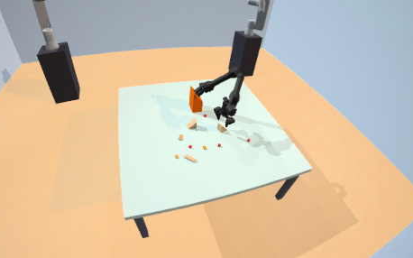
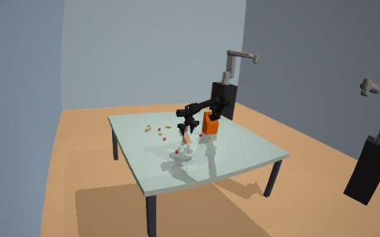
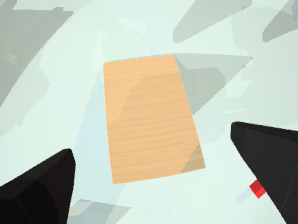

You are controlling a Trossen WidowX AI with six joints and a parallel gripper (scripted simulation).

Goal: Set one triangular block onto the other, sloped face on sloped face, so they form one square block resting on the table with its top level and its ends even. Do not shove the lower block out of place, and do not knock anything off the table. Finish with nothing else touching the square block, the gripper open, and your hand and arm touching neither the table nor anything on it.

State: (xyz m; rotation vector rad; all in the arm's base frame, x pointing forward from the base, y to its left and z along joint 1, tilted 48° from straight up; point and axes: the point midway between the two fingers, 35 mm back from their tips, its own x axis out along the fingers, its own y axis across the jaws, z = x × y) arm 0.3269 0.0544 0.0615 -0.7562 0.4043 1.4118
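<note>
My gripper tip is now 5 cm above the tan triangular block and 1 cm to the left of it. From my gripper tip the other things lie so: flat wooden bar (33 cm to the right, 19 cm ahead, 5 cm below).
</note>
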